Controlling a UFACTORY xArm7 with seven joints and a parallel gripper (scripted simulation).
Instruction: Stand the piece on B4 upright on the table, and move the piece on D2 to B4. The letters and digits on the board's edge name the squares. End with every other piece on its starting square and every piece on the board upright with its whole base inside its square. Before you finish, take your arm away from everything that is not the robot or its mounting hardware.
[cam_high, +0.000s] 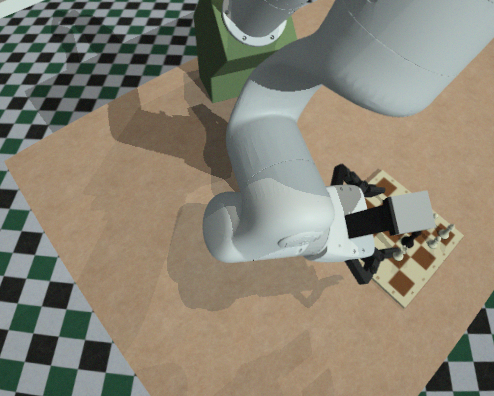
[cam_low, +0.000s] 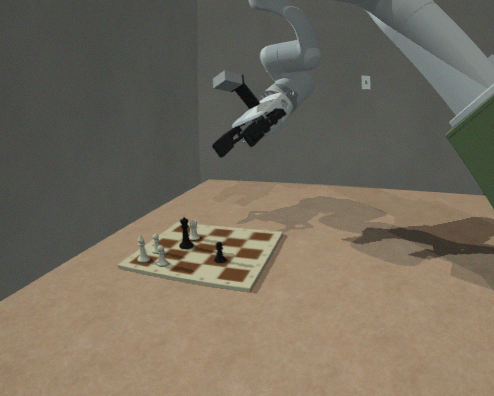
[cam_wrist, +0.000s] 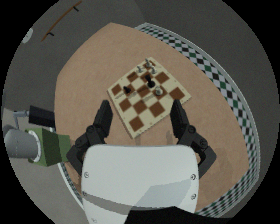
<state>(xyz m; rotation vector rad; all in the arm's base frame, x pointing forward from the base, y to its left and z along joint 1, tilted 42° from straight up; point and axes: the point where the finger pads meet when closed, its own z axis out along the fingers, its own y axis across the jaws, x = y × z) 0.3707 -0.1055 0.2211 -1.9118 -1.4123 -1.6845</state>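
The black pawn is 150 mm to the left of my hand and 150 mm below it. The rest, counted from my hand: chessboard (30 mm ahead, 110 mm to the left, 160 mm below); white rook-like piece (60 mm ahead, 70 mm to the left, 150 mm below); black piece (70 mm ahead, 110 mm to the left, 140 mm below).
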